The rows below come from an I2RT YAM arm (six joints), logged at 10 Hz.
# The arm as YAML. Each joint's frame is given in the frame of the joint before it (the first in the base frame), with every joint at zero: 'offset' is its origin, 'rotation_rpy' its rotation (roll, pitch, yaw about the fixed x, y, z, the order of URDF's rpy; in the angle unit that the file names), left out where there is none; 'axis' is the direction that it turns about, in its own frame. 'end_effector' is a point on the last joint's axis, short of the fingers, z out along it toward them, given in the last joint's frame.
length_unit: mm
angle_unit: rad
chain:
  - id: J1
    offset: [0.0, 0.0, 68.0]
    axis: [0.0, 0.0, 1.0]
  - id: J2
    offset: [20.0, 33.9, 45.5]
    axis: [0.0, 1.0, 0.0]
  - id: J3
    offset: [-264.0, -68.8, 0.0]
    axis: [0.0, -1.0, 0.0]
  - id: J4
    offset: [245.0, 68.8, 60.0]
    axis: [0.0, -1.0, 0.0]
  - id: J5
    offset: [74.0, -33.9, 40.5]
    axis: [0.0, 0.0, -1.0]
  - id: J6
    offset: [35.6, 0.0, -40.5]
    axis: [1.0, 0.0, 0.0]
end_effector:
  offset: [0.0, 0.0, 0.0]
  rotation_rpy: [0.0, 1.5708, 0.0]
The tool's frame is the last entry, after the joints.
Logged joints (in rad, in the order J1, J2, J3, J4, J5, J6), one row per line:
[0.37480 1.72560 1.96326 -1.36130 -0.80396 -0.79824]
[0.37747 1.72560 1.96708 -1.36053 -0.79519 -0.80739]
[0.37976 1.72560 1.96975 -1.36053 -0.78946 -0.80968]
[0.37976 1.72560 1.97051 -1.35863 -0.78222 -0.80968]
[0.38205 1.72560 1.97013 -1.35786 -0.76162 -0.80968]
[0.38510 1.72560 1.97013 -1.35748 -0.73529 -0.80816]
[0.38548 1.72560 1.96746 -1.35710 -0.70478 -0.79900]
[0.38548 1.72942 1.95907 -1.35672 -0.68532 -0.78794]
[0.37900 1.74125 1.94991 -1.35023 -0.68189 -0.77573]
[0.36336 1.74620 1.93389 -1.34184 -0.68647 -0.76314]
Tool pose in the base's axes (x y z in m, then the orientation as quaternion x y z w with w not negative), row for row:
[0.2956 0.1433 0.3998 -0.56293 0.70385 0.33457 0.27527]
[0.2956 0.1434 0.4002 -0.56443 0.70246 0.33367 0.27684]
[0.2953 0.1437 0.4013 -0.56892 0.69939 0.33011 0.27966]
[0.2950 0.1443 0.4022 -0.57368 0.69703 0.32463 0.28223]
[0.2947 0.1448 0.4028 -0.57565 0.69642 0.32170 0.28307]
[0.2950 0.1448 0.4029 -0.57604 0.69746 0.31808 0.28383]
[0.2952 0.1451 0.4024 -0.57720 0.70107 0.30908 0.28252]
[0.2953 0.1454 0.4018 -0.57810 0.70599 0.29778 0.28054]
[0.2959 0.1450 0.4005 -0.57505 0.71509 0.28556 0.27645]
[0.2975 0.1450 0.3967 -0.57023 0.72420 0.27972 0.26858]
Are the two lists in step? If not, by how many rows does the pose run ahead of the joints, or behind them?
The pose runs 2 rows behind the joints: the pose in row i belongs to the joints in row i - 2.
